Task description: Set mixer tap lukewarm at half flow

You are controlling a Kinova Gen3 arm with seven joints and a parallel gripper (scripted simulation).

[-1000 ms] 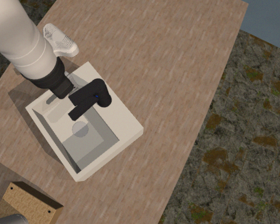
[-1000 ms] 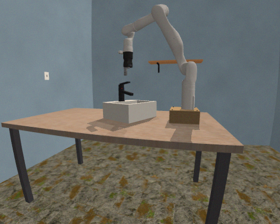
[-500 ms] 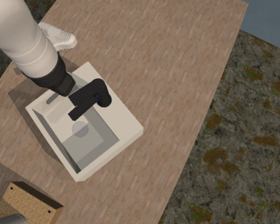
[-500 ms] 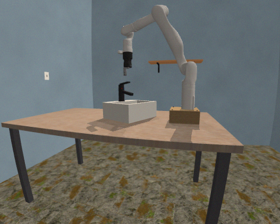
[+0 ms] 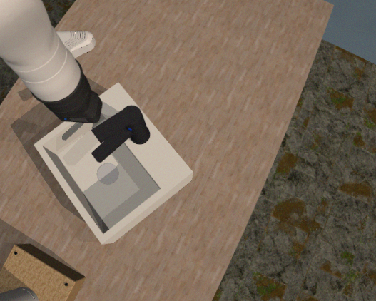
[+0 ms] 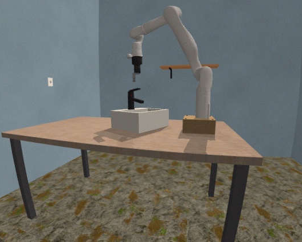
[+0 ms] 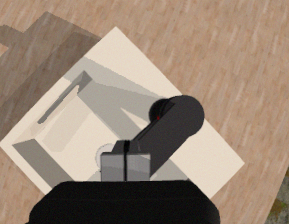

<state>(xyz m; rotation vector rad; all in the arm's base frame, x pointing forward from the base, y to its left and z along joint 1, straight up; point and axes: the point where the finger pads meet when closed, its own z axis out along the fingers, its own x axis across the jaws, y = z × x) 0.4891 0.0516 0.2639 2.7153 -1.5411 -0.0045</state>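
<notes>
My gripper is now 1 cm short of the lever, 3 cm to the left of it and 8 cm above it. Also, from my hand: white sink basin (6 cm behind, 1 cm to the right, 31 cm below); black mixer tap (3 cm ahead, 3 cm to the right, 12 cm below).
</notes>
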